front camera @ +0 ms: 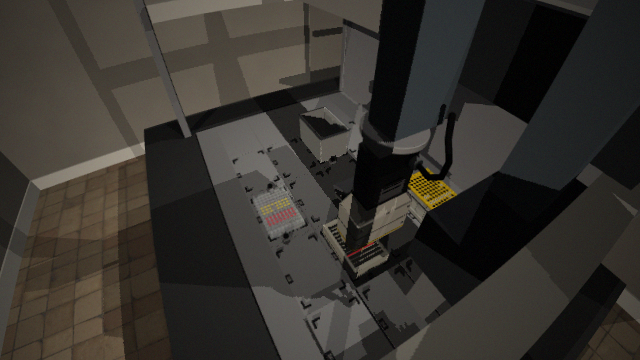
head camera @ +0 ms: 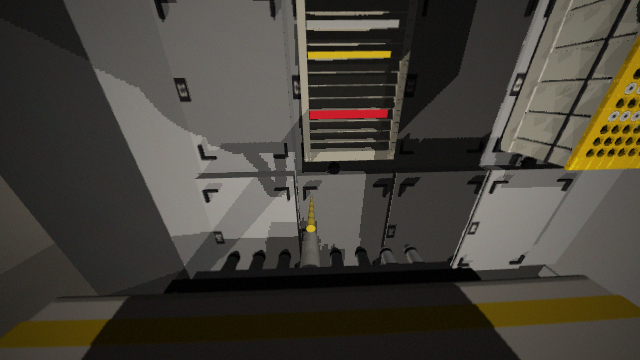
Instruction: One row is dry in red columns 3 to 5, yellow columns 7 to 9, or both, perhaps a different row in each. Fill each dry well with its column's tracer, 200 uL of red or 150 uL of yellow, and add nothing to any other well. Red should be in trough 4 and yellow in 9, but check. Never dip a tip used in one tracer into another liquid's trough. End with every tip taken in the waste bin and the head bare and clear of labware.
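Observation:
In the head view one channel of the pipetting head (front camera: 377, 220) (head camera: 320, 320) carries a tip (head camera: 310, 252) with yellow in its lower length; the other channels are bare. The tip hangs clear of the trough rack (front camera: 372, 266) (head camera: 302, 100), in front of it in that view. The rack shows yellow liquid (head camera: 349, 54), red liquid (head camera: 348, 114) and a pale strip (head camera: 352, 24). The well plate (front camera: 295, 231) has yellow and red wells; the yellow block has a gap, too small to count. The parked plate gripper (front camera: 359, 242) hangs beside the head, seen edge-on; its opening cannot be judged.
A waste bin (front camera: 332, 146) stands at the back of the deck. A yellow-topped tip rack (front camera: 419, 212) (head camera: 580, 162) stands to the right of the trough rack, partly hidden by the arm in the front view. Black corner clips mark the deck positions.

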